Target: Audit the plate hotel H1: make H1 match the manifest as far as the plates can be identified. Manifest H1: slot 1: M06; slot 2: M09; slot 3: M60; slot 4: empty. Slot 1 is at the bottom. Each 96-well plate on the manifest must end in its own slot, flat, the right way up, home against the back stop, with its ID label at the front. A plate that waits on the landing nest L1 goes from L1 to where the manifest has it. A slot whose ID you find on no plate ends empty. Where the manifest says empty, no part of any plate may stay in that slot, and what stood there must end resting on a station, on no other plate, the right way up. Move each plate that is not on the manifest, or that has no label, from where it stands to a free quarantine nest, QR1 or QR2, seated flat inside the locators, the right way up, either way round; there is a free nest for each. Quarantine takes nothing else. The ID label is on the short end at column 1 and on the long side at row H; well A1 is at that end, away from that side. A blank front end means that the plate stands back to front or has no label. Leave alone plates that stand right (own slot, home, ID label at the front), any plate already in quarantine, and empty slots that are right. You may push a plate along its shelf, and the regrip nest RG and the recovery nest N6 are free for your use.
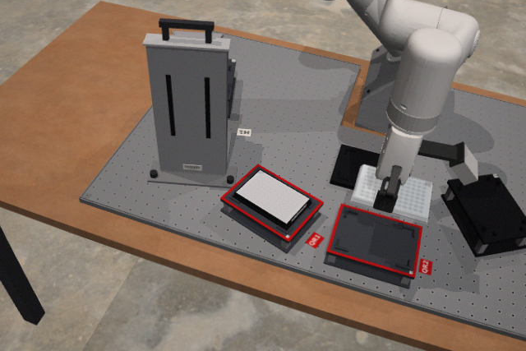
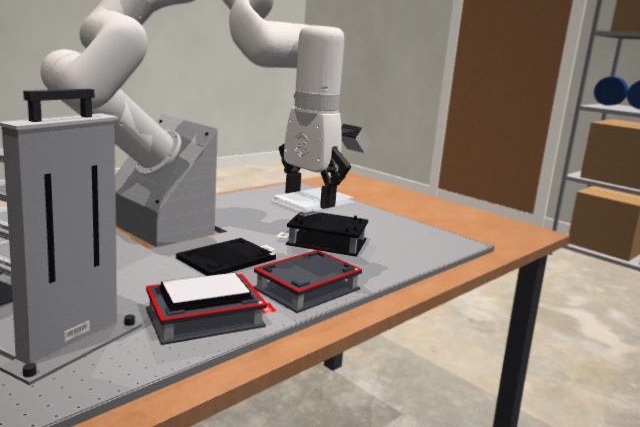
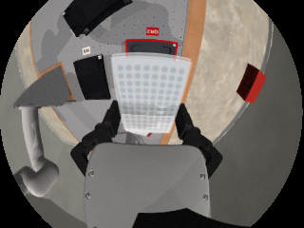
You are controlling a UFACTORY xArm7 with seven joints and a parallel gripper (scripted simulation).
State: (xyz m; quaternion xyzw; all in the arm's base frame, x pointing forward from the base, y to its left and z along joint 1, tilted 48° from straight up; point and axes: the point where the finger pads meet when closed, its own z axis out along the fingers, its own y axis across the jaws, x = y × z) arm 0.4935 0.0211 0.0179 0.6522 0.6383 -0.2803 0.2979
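The quarantine nest QR2 lies 15 cm below my hand and 1 cm to the left of it. The rest, counted from my hand: flat black nest N6: 20 cm behind, 18 cm below, 2 cm to the right; then plate hotel H1: 39 cm to the right, 8 cm behind, 2 cm below; then white-topped plate: 20 cm to the right, 14 cm below, 2 cm behind.
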